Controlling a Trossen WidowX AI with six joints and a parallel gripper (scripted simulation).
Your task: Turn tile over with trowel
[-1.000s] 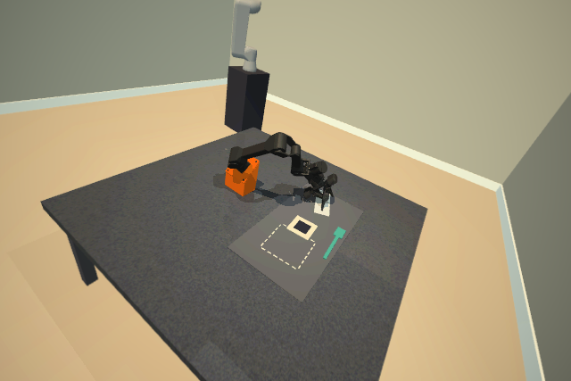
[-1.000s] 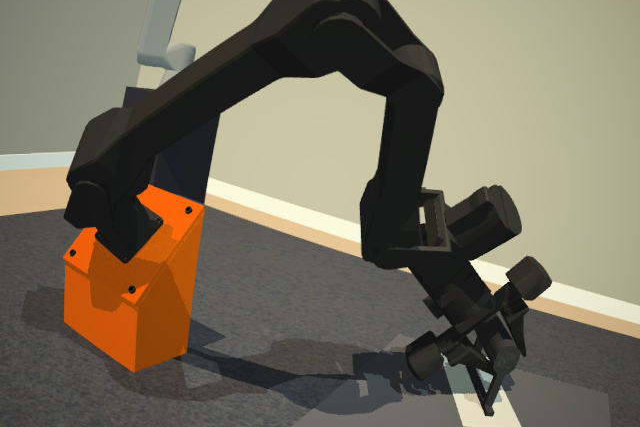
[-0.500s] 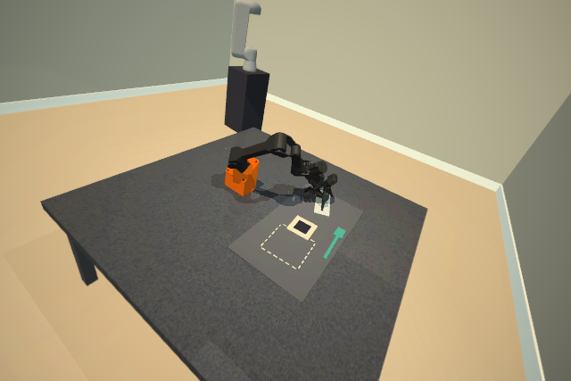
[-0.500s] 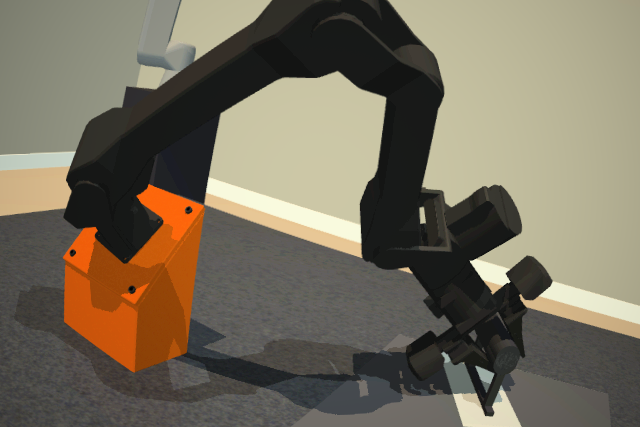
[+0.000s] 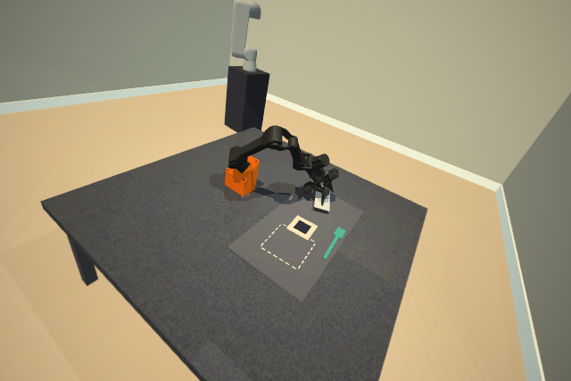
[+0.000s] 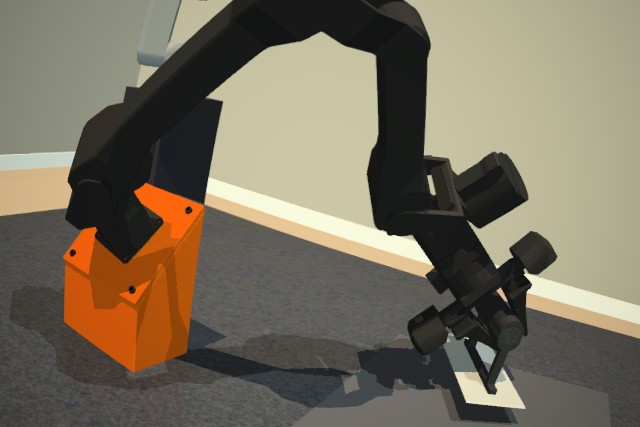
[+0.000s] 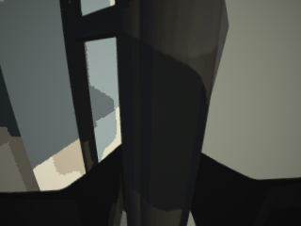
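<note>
Right now my gripper tip is 2 cm past the dark handled tool, 2 cm to the left of it and 1 cm above it. Round my gripper tip: grey mat (3 cm ahead, 21 cm to the right, 10 cm below); cream tile (3 cm ahead, 23 cm to the right, 7 cm below); teal trowel (17 cm ahead, 17 cm to the right, 7 cm below).
</note>
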